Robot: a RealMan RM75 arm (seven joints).
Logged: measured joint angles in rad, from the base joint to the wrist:
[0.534, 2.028, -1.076, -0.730, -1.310, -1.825, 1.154]
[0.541, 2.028, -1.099, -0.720, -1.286, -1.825, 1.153]
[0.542, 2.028, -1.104, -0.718, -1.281, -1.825, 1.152]
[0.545, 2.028, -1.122, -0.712, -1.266, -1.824, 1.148]
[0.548, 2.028, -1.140, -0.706, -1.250, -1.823, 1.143]
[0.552, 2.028, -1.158, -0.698, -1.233, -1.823, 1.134]
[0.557, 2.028, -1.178, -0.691, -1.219, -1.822, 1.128]
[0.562, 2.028, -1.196, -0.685, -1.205, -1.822, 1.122]
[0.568, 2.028, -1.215, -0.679, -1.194, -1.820, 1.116]
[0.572, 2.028, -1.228, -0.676, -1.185, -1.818, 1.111]
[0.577, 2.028, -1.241, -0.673, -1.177, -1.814, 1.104]
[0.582, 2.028, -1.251, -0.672, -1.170, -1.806, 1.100]
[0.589, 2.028, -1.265, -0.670, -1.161, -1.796, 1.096]
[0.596, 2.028, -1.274, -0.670, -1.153, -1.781, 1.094]
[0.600, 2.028, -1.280, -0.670, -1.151, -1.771, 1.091]
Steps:
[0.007, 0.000, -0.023, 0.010, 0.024, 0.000, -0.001]
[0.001, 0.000, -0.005, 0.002, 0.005, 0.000, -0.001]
[0.003, 0.000, -0.018, 0.006, 0.015, 0.001, -0.004]
[0.003, 0.000, -0.018, 0.006, 0.016, 0.001, -0.005]
[0.004, 0.000, -0.018, 0.008, 0.017, 0.000, -0.009]
[0.005, 0.000, -0.020, 0.007, 0.014, 0.001, -0.006]
[0.005, 0.000, -0.018, 0.006, 0.014, 0.000, -0.006]
[0.006, 0.000, -0.019, 0.006, 0.011, 0.002, -0.006]
[0.004, 0.000, -0.013, 0.003, 0.009, 0.002, -0.005]
[0.005, 0.000, -0.013, 0.003, 0.008, 0.004, -0.007]
[0.005, 0.000, -0.010, 0.001, 0.007, 0.008, -0.004]
[0.007, 0.000, -0.014, 0.002, 0.009, 0.010, -0.004]
[0.007, 0.000, -0.009, 0.000, 0.008, 0.015, -0.002]
[0.004, 0.000, -0.006, 0.000, 0.002, 0.010, -0.003]

